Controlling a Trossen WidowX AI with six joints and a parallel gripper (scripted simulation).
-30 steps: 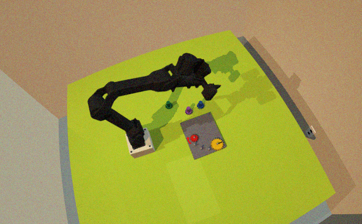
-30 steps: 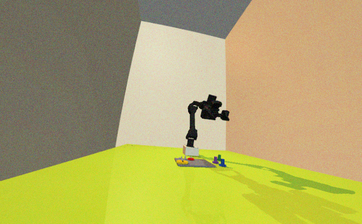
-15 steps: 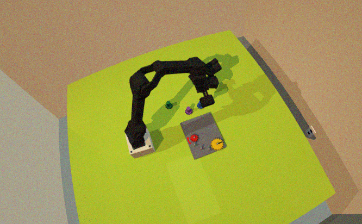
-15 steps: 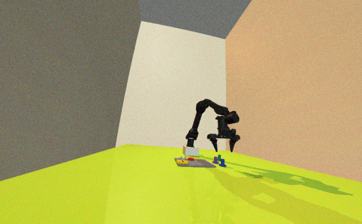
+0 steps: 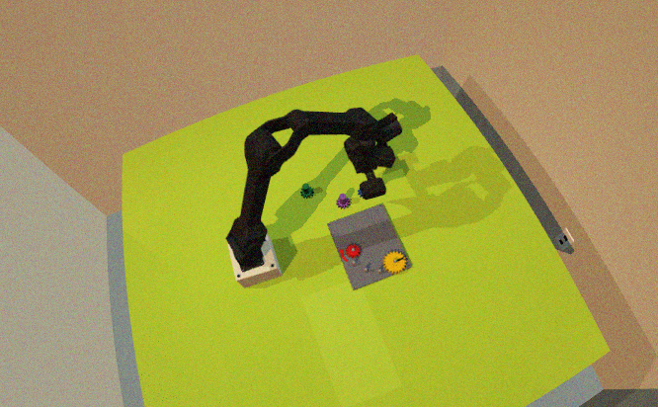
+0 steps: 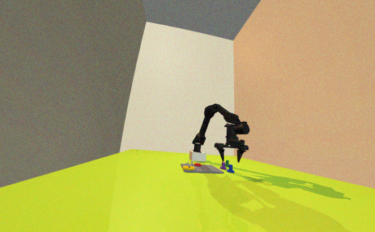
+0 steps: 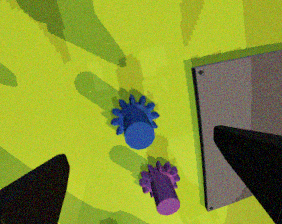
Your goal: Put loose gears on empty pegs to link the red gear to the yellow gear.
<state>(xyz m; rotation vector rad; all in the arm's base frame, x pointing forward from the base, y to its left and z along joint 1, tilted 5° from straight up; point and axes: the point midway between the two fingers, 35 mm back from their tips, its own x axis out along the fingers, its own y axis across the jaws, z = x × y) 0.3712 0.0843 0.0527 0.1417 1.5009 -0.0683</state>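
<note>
My gripper tip is 40 mm above the blue gear. Round my gripper tip: purple gear 70 mm behind, 10 mm to the right, 40 mm below; then green gear 150 mm behind, 70 mm to the left, 40 mm below; then red gear 110 mm behind, 160 mm to the right, 40 mm below.
</note>
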